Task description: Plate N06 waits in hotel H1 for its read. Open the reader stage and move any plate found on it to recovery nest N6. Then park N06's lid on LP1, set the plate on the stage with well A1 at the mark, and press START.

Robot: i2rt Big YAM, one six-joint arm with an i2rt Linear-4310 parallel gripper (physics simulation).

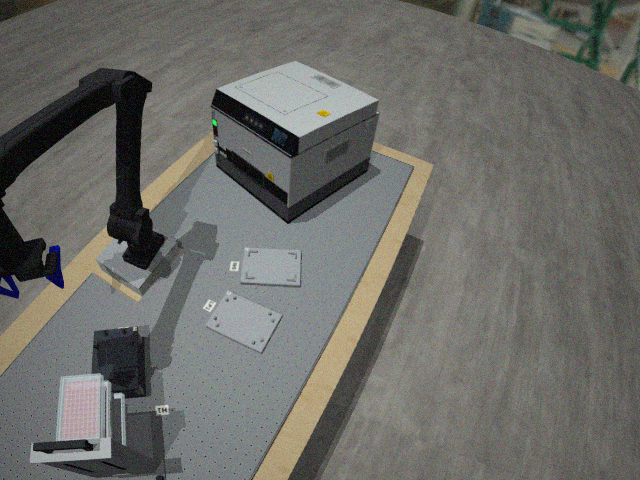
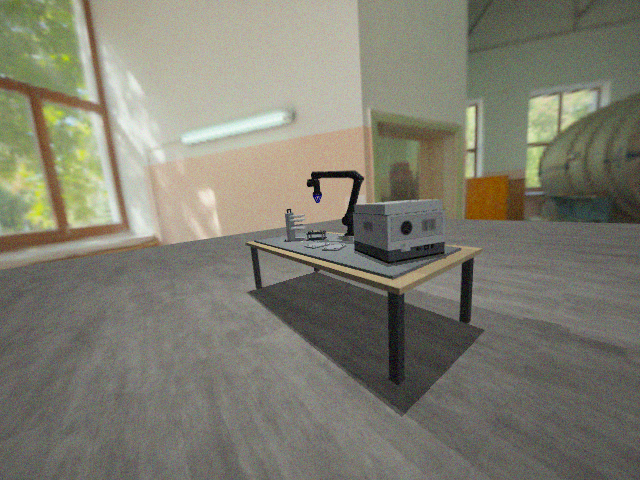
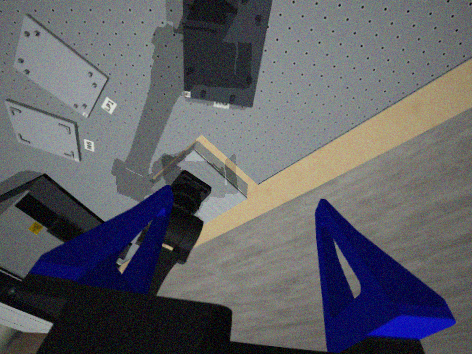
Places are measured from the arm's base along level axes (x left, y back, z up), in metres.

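Pixels of known places: gripper, between the fingertips: [image 1: 40, 290] [image 2: 317, 202] [image 3: 243, 198]; arm's base, origin of its link: [image 1: 144, 249] [image 2: 352, 234] [image 3: 186, 192].
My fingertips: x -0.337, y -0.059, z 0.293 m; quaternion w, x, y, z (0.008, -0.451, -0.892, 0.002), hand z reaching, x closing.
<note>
Ahead of a thing's pixels: the offset from my fingertips to its top centre. "spot": to the spot under its first point.
The reader {dx +0.871, dy -0.210, dz -0.020 m} [image 1: 255, 149] [image 2: 398, 227] [image 3: 20, 240] is a grey-white box at the table's far end. No stage shows outside it; a green light glows on its front. A plate with pink wells {dx -0.141, dy -0.145, dz -0.099 m} [image 1: 82, 408] sits on top of hotel H1 {spot: dx -0.115, dy -0.199, dz -0.324 m} [image 1: 147, 434] [image 2: 290, 227]; its name cannot be read. Nest N6 {dx +0.436, dy -0.304, dz -0.314 m} [image 1: 271, 268] [image 3: 45, 130] has corner brackets and holds nothing. LP1 {dx +0.250, dy -0.297, dz -0.311 m} [image 1: 244, 321] [image 3: 57, 67] is a flat pad with small pegs, also bare. My gripper [image 1: 38, 291] [image 2: 317, 200] [image 3: 243, 198] is open and empty, high up and apart from these things.
A black fixture {dx +0.007, dy -0.058, dz -0.256 m} [image 1: 118, 356] [image 3: 220, 65] stands between hotel H1 and the arm's base [image 1: 136, 281]. The arm rises from this base at the table's wooden edge [image 1: 356, 320] [image 3: 320, 150]. The reader is beyond N6 and LP1 from the hotel.
</note>
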